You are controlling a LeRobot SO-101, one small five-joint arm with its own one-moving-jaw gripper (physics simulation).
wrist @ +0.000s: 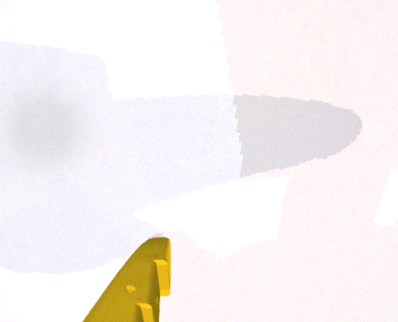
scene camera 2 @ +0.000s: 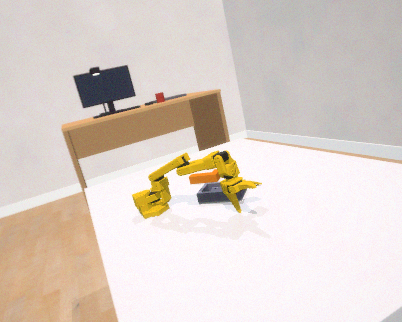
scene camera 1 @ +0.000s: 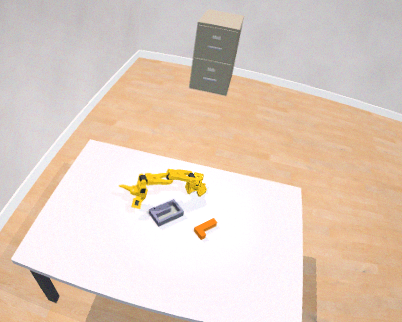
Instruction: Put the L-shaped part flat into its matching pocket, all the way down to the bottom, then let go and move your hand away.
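Where they show: hand, its tool point: (wrist: 170, 259) (scene camera 2: 240, 211); arm's base, origin of its link: (scene camera 2: 159, 208) (scene camera 1: 194, 192).
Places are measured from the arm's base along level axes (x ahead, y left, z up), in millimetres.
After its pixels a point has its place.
Note:
The orange L-shaped part (scene camera 1: 205, 228) {x 233, y 95, z 26 mm} (scene camera 2: 201, 178) {x 200, y 86, z 19 mm} lies flat on the white table, apart from the dark grey tray. The tray (scene camera 1: 171, 220) {x 222, y -67, z 12 mm} (scene camera 2: 211, 198) {x 141, y -118, z 17 mm} with the pocket stands to the left of the part in scene camera 1, and its recess holds no orange part. My gripper (scene camera 1: 128, 195) (scene camera 2: 250, 198) is fully open and empty, beside the tray and on its far side from the part. In the wrist view one notched yellow jaw (wrist: 145, 282) {x 170, y -241, z 16 mm} shows, with table and shadows beyond it. The part and tray do not show in the wrist view.
The white table (scene camera 1: 240, 270) {x 399, y 287, z 0 mm} (scene camera 2: 300, 260) {x 136, y -515, z 0 mm} carries the arm, whose base (scene camera 1: 197, 186) {x 12, y 9, z 57 mm} (scene camera 2: 152, 204) {x -18, y 1, z 21 mm} stands near the tray. A filing cabinet (scene camera 1: 214, 62) stands on the floor beyond the table. A wooden desk (scene camera 2: 135, 135) with a monitor (scene camera 2: 105, 86) and a red cup (scene camera 2: 160, 97) stands behind.

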